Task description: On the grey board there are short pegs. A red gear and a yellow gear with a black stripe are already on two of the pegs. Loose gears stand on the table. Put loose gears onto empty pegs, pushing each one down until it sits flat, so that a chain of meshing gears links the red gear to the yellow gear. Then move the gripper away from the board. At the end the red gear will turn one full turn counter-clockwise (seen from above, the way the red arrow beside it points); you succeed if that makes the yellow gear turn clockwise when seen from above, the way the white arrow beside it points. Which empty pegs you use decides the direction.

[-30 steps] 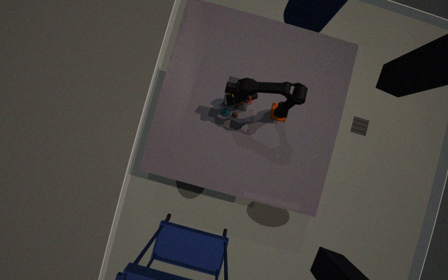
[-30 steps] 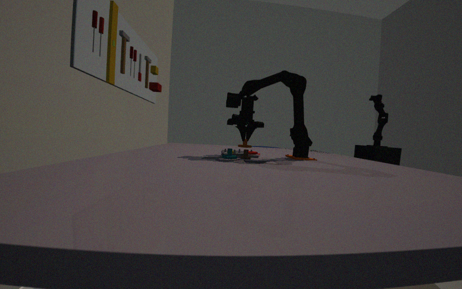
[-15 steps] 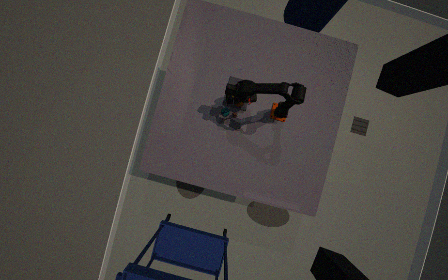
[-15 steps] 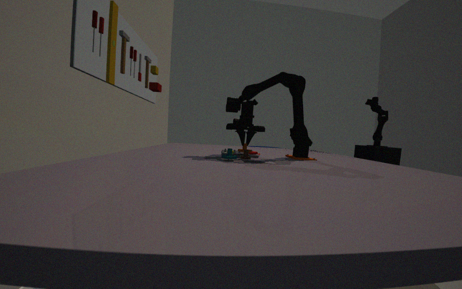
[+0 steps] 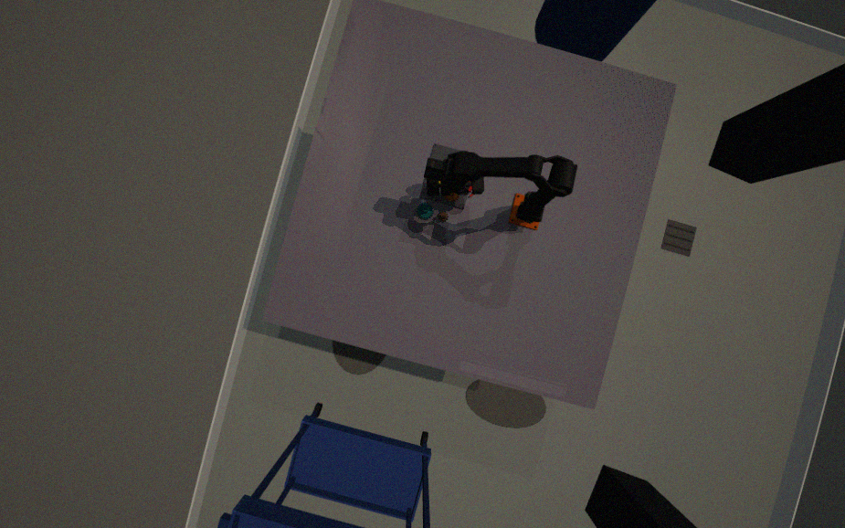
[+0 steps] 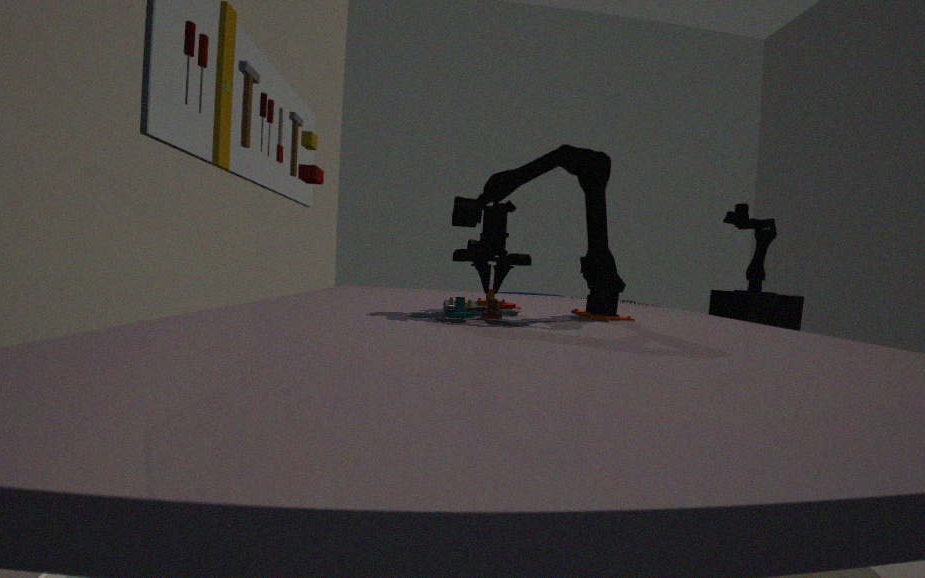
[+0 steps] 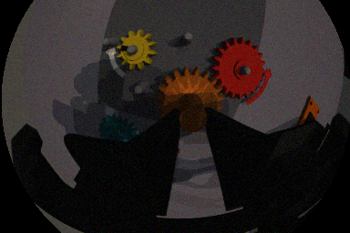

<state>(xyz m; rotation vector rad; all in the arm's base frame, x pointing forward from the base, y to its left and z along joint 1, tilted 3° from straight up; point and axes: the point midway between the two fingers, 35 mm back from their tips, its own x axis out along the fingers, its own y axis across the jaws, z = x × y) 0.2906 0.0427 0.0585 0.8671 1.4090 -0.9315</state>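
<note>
The orange gear is 1 cm below my gripper tip. From my gripper tip the other things lie so: red gear: 4 cm behind, 5 cm to the right, 3 cm below; teal gear: 7 cm ahead, 9 cm to the left, 3 cm below; small brown gear: 9 cm to the left, 3 cm below.
</note>
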